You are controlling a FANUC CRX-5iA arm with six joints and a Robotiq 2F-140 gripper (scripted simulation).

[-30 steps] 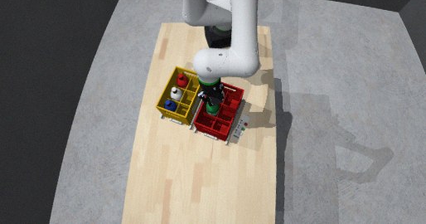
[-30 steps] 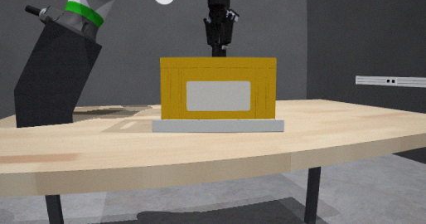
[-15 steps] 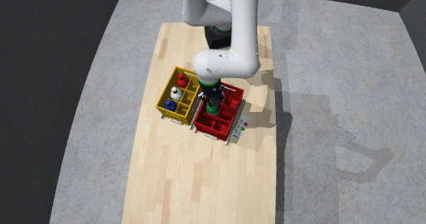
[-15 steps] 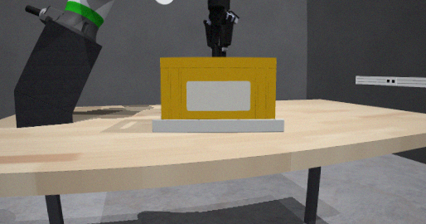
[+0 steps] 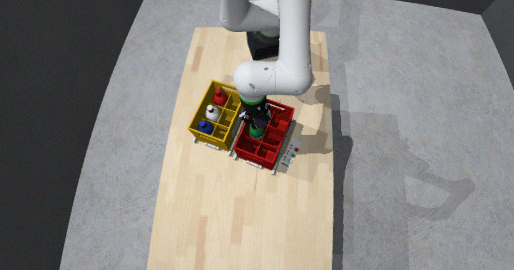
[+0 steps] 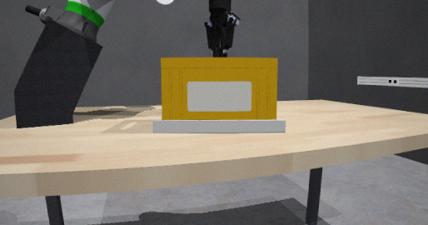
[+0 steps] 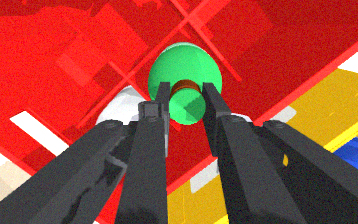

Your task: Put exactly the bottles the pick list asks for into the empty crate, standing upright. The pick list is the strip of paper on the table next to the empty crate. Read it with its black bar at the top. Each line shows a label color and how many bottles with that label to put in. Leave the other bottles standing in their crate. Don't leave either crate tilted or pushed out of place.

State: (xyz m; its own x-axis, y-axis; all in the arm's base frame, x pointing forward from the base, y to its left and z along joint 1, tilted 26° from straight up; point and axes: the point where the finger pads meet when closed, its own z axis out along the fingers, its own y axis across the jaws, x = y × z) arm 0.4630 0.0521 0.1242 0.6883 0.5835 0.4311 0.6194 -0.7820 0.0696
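The red bottle is 110 mm behind my hand, 230 mm to the right of it and 100 mm below it. Also, from my hand: red crate (10 mm ahead, 40 mm to the left, 100 mm below); green bottle (80 mm below); yellow crate (20 mm behind, 190 mm to the right, 100 mm below).
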